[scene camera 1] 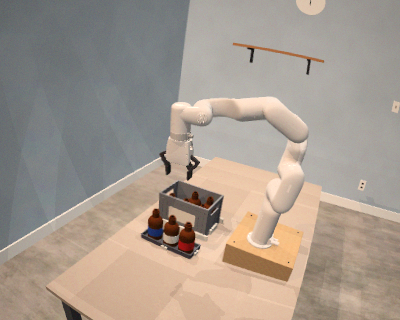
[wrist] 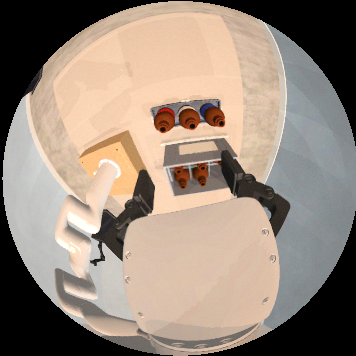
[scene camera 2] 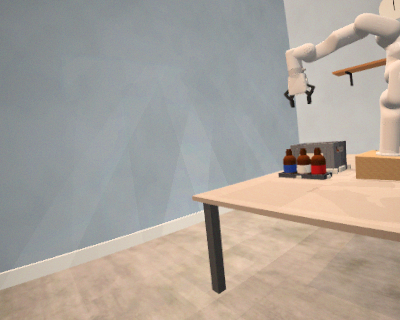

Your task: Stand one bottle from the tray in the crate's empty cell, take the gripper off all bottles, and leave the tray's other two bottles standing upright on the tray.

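Places are measured from the arm's base along level axes (x up, y left, z back), in centimetres.
Pixels of known places: gripper, fingertip midpoint: [scene camera 1: 178, 176] [wrist: 184, 168] [scene camera 2: 301, 105]; arm's base, origin of the base link: [scene camera 1: 259, 240] [wrist: 109, 167] [scene camera 2: 390, 155].
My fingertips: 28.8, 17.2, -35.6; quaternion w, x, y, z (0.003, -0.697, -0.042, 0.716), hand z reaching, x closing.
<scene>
Ahead of a thing's pixels: the offset from my fingertips to its top centre, as dx, dy, dz. "spot": to the spot under its first point. Level surfaces: height alone.
The blue-label bottle {-22.9, -4.6, -12.5} [scene camera 1: 155, 224] [scene camera 2: 289, 162] [wrist: 213, 115], the white-label bottle {-22.9, -4.5, -3.5} [scene camera 1: 171, 231] [scene camera 2: 303, 162] [wrist: 188, 118] and the red-label bottle {-22.9, -3.8, +5.1} [scene camera 1: 187, 239] [scene camera 2: 318, 162] [wrist: 164, 120] stand upright in a row on the tray {spot: -37.5, +0.8, -2.2} [scene camera 1: 167, 247] [scene camera 2: 287, 175]. The grey crate {-21.4, -26.4, -5.2} [scene camera 1: 212, 220] [scene camera 2: 338, 155] [wrist: 172, 158] stands beside the tray and holds several brown bottles; in the wrist view the far corner cell beside the right finger shows no bottle. My gripper [scene camera 1: 178, 174] [scene camera 2: 300, 103] [wrist: 184, 168] is open and empty, pointing down high above the crate.
The arm's wooden base block [scene camera 1: 260, 255] [scene camera 2: 376, 166] [wrist: 132, 155] stands on the table {dx -38.9} [scene camera 1: 115, 270] [scene camera 2: 250, 192] [wrist: 170, 55], to the right of the crate and tray in scene camera 1. A wall shelf [scene camera 1: 280, 51] [scene camera 2: 362, 66] is behind the arm.
</scene>
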